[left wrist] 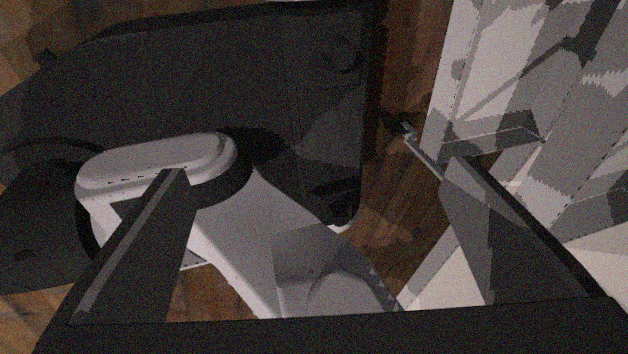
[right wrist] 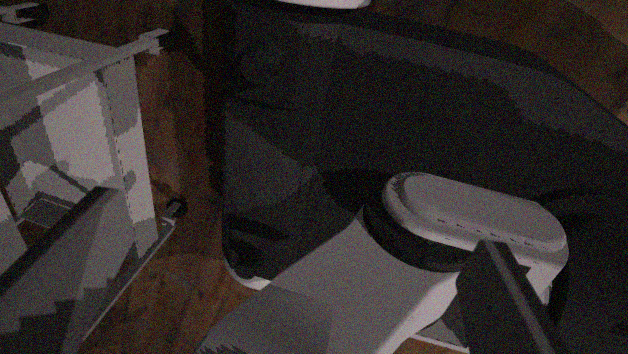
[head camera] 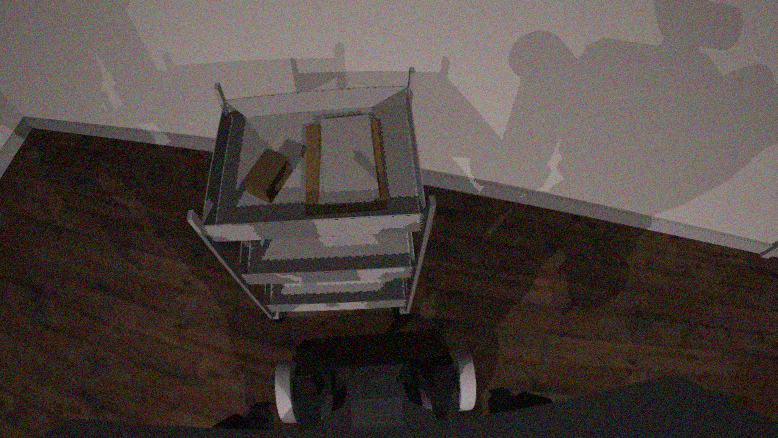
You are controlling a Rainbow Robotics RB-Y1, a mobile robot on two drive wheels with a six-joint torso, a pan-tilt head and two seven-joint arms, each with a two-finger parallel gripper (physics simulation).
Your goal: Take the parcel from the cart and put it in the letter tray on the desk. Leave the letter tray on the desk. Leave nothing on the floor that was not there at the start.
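Frame: origin at the robot's base, x ahead, y left, z up, level; millimetres.
Seen in the pictures: left gripper, fingertip midpoint: [left wrist: 318, 180] [head camera: 267, 428]; right gripper, fingertip midpoint: [right wrist: 299, 238].
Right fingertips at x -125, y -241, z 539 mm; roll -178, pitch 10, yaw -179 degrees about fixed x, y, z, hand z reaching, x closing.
Note:
Offsets run from my right fingertips to a thing's middle.
The parcel, a small brown box @[514 mm ahead, 432 mm left, 149 mm up] [head camera: 266, 175], lies turned at an angle on the top shelf of the light grey cart [head camera: 261, 228] [left wrist: 442, 85] [right wrist: 127, 95], towards the left of that shelf in the head view. My left gripper [left wrist: 318, 180] is open and empty; part of the cart shows behind one finger. My right gripper [right wrist: 299, 238] is open and empty; the cart shows behind and beside one of its fingers. Neither gripper can be made out in the head view. The desk and the letter tray on it do not show in these views.
A tray-like thing with orange-brown sides @[539 mm ahead, 273 mm left, 132 mm up] [head camera: 312, 168] lies beside the parcel on the cart's top shelf. The cart has raised rims, corner posts and lower shelves. It stands close in front of my dark base [left wrist: 225, 90] [right wrist: 425, 115], near a wall with a skirting board [head camera: 571, 207].

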